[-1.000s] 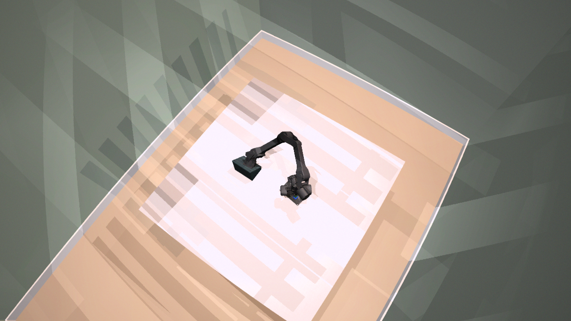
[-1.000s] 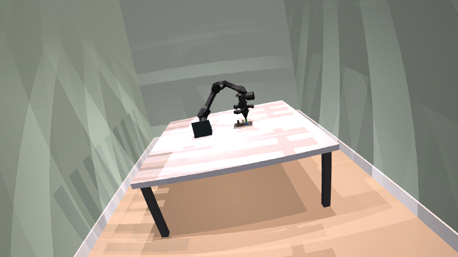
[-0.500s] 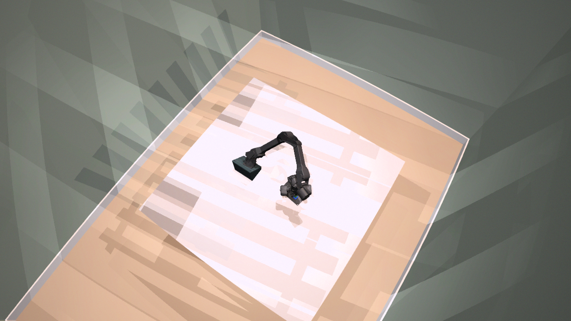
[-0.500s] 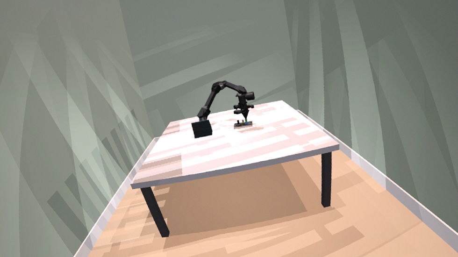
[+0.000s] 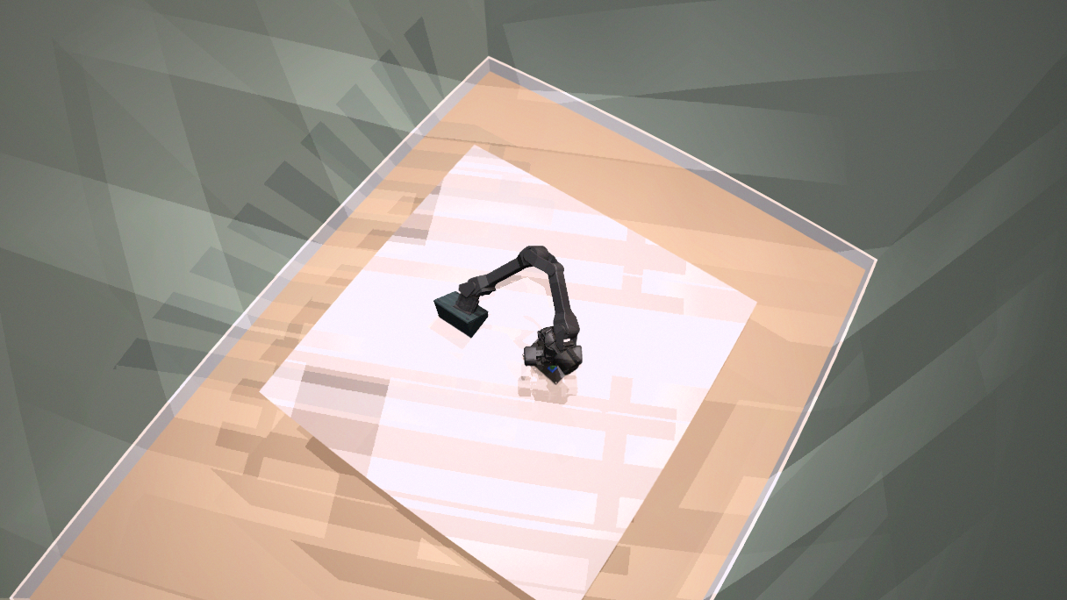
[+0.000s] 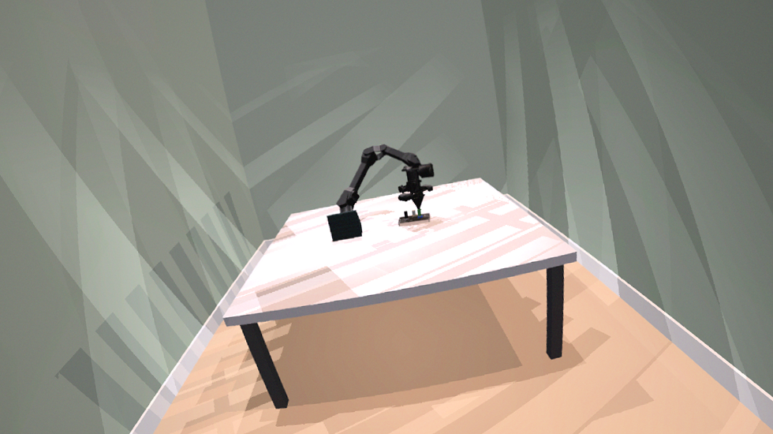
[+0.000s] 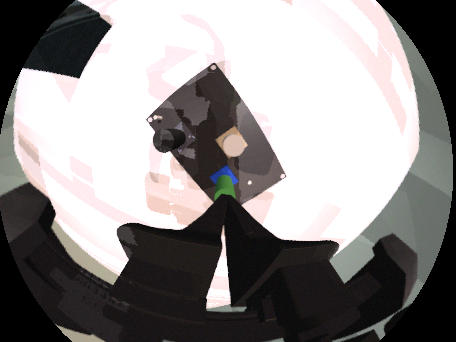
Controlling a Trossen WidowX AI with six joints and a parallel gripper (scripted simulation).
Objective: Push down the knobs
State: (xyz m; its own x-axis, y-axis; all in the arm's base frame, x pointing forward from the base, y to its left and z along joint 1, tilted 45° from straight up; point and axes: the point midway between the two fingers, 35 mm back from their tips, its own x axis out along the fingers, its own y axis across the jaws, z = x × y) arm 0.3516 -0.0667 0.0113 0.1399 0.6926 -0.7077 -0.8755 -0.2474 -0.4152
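Now: gripper tip 1 cm above the green knob. Round my gripper tip: black knob: 7 cm behind, 2 cm below, 1 cm to the left; then grey part: 7 cm behind, 2 cm below, 1 cm to the left.
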